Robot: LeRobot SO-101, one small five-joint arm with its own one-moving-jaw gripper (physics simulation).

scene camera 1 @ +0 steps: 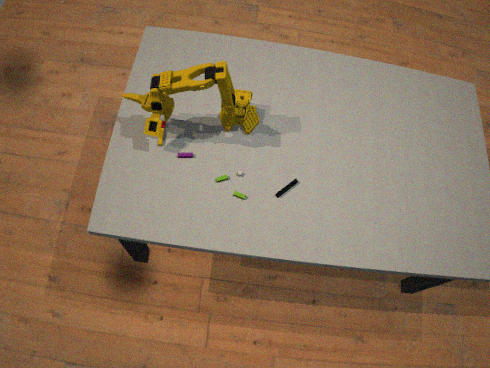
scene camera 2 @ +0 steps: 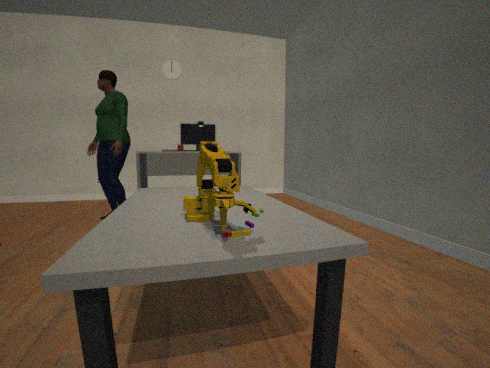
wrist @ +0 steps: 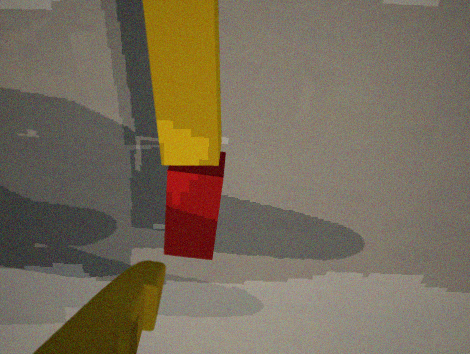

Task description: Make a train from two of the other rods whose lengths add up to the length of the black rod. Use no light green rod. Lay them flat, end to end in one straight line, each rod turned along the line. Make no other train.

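Frame: origin at the arm's base, x back, y right, z up, level; millimetres.
Seen in the pictures: hand, tool point: (scene camera 1: 164, 119) (scene camera 2: 223, 228) (wrist: 161, 287); arm's base, link origin: (scene camera 1: 238, 125) (scene camera 2: 205, 217).
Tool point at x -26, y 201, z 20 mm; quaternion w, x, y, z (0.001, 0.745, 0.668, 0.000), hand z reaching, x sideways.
Observation:
Pixels of each thing's top centre, then the offset from my tool point to it. Level surfaces: height alone.
- yellow rod, top centre: (wrist: 178, 10) (scene camera 2: 240, 231) (scene camera 1: 160, 135) dx -45, dy +2, dz -10 mm
- red rod, top centre: (wrist: 191, 218) (scene camera 2: 227, 232) (scene camera 1: 162, 124) dx -9, dy +4, dz -10 mm
- black rod, top centre: (scene camera 1: 287, 187) dx -143, dy -349, dz -10 mm
- purple rod, top centre: (scene camera 1: 185, 154) (scene camera 2: 249, 222) dx -90, dy -73, dz -10 mm
- small white rod, top centre: (scene camera 1: 239, 172) dx -121, dy -222, dz -10 mm
- table's, surface height: dz -19 mm
A yellow rod (scene camera 1: 160, 137) (scene camera 2: 242, 233) (wrist: 185, 75) and a red rod (scene camera 1: 163, 125) (scene camera 2: 228, 234) (wrist: 192, 215) lie flat, end to end, near the table's left end. In the wrist view their ends meet or nearly meet; the red one is slightly turned and its corner sticks out a little. In scene camera 1 the arm partly hides them. The black rod (scene camera 1: 287, 188) lies diagonally farther right. My gripper (scene camera 2: 224, 222) is fully open and empty, above and beside the red rod. In the wrist view one jaw shows at the lower left, apart from the red rod.
A purple rod (scene camera 1: 185, 155) (scene camera 2: 249, 224) lies near the yellow rod. Two light green rods (scene camera 1: 222, 178) (scene camera 1: 240, 195) and a small white rod (scene camera 1: 240, 173) lie between the purple and black rods. The table's (scene camera 1: 375, 150) left edge runs close to the gripper.

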